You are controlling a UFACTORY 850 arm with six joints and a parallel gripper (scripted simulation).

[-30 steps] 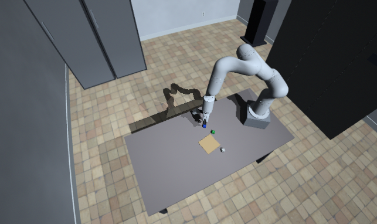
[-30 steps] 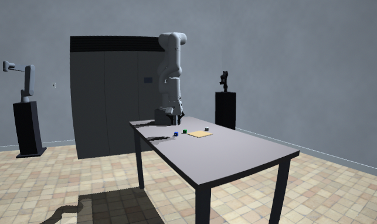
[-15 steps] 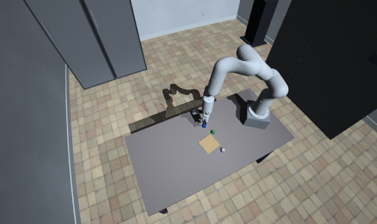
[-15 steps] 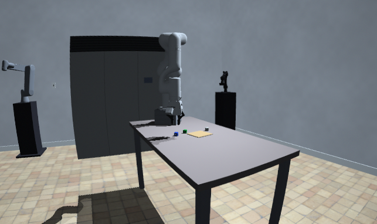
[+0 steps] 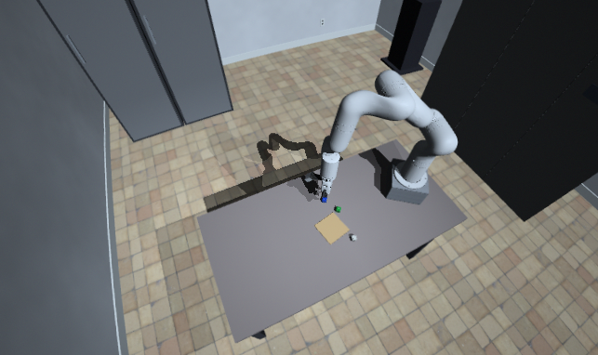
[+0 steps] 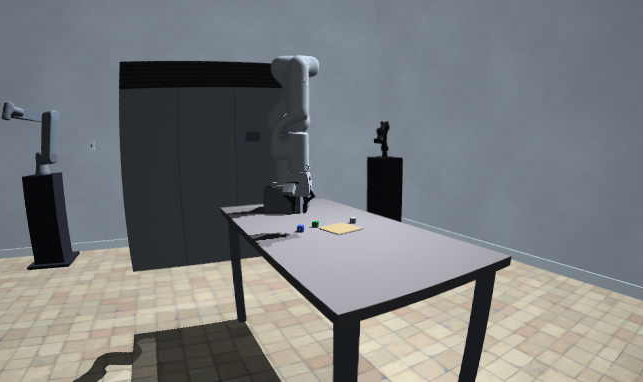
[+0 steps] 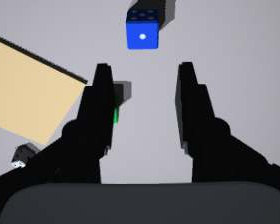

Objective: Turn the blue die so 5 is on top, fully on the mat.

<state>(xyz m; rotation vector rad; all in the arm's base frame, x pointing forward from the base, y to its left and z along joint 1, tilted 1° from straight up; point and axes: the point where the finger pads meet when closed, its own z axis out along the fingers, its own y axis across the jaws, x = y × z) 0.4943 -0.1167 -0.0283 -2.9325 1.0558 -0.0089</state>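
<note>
Now: hand 9 cm above the blue die. Also, from my hand: white die: 28 cm to the left, 9 cm below, 4 cm behind; green die: 9 cm to the left, 9 cm below, 5 cm behind; mat: 18 cm to the left, 10 cm below, 4 cm ahead.
</note>
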